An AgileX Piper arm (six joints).
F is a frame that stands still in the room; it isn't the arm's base.
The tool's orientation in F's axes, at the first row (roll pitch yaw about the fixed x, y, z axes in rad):
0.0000 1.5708 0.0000
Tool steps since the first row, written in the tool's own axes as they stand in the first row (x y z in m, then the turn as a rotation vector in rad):
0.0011 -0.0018 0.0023 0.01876 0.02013 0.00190
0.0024 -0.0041 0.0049 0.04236 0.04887 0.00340
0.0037 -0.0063 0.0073 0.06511 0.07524 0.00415
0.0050 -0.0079 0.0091 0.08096 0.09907 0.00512
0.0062 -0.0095 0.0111 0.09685 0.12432 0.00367
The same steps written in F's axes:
0.0023 -0.0018 -0.0011 0.00190 0.02013 -0.01876
0.0049 -0.0041 -0.0024 0.00340 0.04887 -0.04236
0.0073 -0.0063 -0.0037 0.00415 0.07524 -0.06511
0.0091 -0.0079 -0.0050 0.00512 0.09907 -0.08096
0.0111 -0.0095 -0.0062 0.00367 0.12432 -0.09685

